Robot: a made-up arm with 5 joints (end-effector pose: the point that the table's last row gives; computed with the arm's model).
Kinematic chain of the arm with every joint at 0, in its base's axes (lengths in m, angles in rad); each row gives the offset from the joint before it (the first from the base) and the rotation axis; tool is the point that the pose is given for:
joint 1: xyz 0 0 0.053 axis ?
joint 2: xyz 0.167 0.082 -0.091 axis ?
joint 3: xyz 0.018 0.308 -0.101 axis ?
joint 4: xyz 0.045 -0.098 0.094 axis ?
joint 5: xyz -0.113 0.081 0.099 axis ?
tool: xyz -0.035 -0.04 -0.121
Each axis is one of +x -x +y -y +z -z.
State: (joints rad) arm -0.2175 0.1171 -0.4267 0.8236 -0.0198
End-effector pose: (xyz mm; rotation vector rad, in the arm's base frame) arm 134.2 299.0 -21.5 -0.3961 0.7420 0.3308
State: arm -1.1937 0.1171 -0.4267 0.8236 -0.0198
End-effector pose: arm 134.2 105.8 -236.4 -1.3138 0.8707 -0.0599
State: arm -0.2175 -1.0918 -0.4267 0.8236 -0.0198
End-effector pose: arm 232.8 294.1 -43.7 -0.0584 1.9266 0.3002
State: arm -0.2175 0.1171 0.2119 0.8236 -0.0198
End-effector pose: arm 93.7 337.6 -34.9 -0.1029 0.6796 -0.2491
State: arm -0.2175 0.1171 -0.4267 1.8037 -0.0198
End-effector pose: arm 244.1 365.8 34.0 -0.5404 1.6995 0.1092
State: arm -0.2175 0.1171 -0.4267 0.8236 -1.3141
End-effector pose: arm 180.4 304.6 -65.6 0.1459 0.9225 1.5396
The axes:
joint 1: +x
joint 2: -y
joint 3: -z
joint 4: +y
joint 5: -z

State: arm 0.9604 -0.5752 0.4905 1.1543 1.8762
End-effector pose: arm 231.0 245.0 406.5 -1.0186 1.8419 -0.8642
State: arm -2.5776 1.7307 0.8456 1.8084 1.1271
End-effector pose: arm 2.2 -320.6 -79.4 -1.6489 -0.7949 -0.8375
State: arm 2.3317 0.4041 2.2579 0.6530 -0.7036
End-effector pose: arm 150.4 -295.1 434.7 -2.2707 -1.4298 0.9486
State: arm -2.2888 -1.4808 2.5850 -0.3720 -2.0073
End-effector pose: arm 117.7 -351.8 -196.7 2.1149 -0.6148 2.2077
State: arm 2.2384 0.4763 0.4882 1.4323 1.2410
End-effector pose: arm 115.9 -283.8 328.9 1.3262 1.9636 0.4169
